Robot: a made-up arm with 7 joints. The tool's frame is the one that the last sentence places.
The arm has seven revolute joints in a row. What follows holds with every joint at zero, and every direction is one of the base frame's. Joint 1 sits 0.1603 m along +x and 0.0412 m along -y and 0.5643 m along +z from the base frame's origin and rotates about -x. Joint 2 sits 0.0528 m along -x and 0.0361 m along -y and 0.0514 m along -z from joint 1 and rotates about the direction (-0.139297, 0.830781, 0.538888). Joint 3 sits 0.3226 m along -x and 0.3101 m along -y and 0.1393 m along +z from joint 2 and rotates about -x. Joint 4 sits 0.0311 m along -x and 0.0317 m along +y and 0.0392 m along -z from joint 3 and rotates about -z. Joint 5 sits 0.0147 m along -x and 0.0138 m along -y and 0.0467 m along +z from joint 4 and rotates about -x. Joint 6 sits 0.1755 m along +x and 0.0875 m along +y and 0.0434 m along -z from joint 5 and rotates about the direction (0.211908, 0.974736, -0.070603). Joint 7 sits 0.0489 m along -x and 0.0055 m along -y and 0.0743 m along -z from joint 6 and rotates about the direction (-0.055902, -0.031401, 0.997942). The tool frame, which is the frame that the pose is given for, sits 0.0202 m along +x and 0.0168 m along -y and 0.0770 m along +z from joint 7; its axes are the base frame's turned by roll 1.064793, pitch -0.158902 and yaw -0.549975 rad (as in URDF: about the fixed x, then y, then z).
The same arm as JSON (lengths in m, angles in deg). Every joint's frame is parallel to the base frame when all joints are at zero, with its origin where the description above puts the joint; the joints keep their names.
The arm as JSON. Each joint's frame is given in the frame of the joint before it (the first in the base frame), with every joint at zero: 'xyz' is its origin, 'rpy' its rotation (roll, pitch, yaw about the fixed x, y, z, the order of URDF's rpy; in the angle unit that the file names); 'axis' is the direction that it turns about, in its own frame. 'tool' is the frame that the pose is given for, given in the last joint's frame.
{"units": {"length": "m", "angle": "deg"}, "joints": [{"name": "joint 1", "type": "revolute", "origin": {"xyz": [0.1603, -0.0412, 0.5643], "rpy": [0.0, 0.0, 0.0]}, "axis": [-1.0, 0.0, 0.0]}, {"name": "joint 2", "type": "revolute", "origin": {"xyz": [-0.0528, -0.0361, -0.0514], "rpy": [0.0, 0.0, 0.0]}, "axis": [-0.139297, 0.830781, 0.538888]}, {"name": "joint 3", "type": "revolute", "origin": {"xyz": [-0.3226, -0.3101, 0.1393], "rpy": [0.0, 0.0, 0.0]}, "axis": [-1.0, 0.0, 0.0]}, {"name": "joint 4", "type": "revolute", "origin": {"xyz": [-0.0311, 0.0317, -0.0392], "rpy": [0.0, 0.0, 0.0]}, "axis": [0.0, 0.0, -1.0]}, {"name": "joint 5", "type": "revolute", "origin": {"xyz": [-0.0147, -0.0138, 0.0467], "rpy": [0.0, 0.0, 0.0]}, "axis": [-1.0, 0.0, 0.0]}, {"name": "joint 6", "type": "revolute", "origin": {"xyz": [0.1755, 0.0875, -0.0434], "rpy": [0.0, 0.0, 0.0]}, "axis": [0.211908, 0.974736, -0.070603]}, {"name": "joint 7", "type": "revolute", "origin": {"xyz": [-0.0489, -0.0055, -0.0743], "rpy": [0.0, 0.0, 0.0]}, "axis": [-0.055902, -0.031401, 0.997942]}], "tool": {"origin": {"xyz": [0.0202, -0.0168, 0.077], "rpy": [61.01, -9.1, -31.51]}}}
